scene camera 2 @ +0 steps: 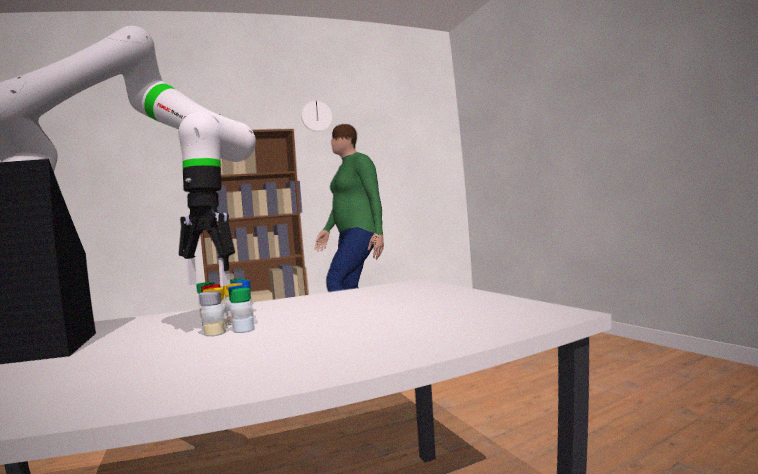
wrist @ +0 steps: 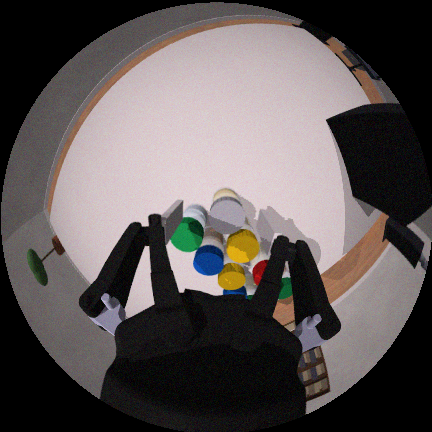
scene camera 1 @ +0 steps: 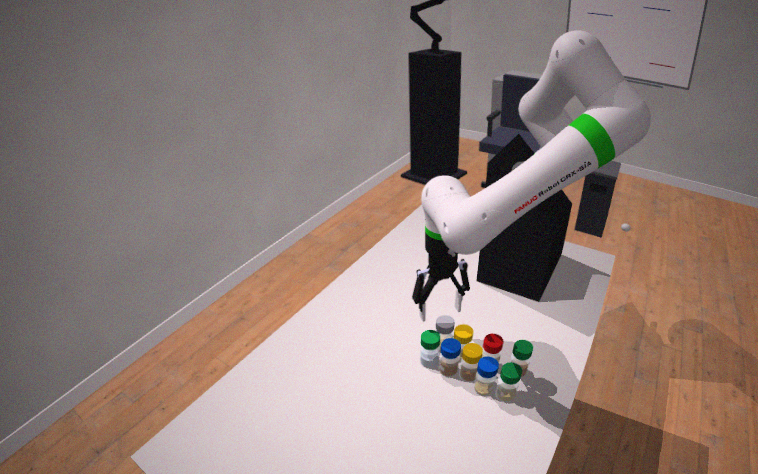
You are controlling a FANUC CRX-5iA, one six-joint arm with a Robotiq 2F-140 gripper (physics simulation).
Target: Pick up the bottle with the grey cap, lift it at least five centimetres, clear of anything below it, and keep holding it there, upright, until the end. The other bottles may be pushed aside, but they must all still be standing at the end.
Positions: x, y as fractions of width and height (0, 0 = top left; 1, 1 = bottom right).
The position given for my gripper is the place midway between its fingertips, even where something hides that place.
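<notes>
Here is my gripper (scene camera 2: 0.28, 0.60), and I see a green-capped bottle (scene camera 2: 0.32, 0.65) as well as a grey-capped bottle (scene camera 2: 0.28, 0.67). The yellow-capped bottle (wrist: 0.56, 0.57) is visible to me too, in the same view as my gripper (wrist: 0.51, 0.49). I can also see my gripper (scene camera 1: 0.58, 0.66) together with a blue-capped bottle (scene camera 1: 0.64, 0.78) and a green-capped bottle (scene camera 1: 0.67, 0.79).
</notes>
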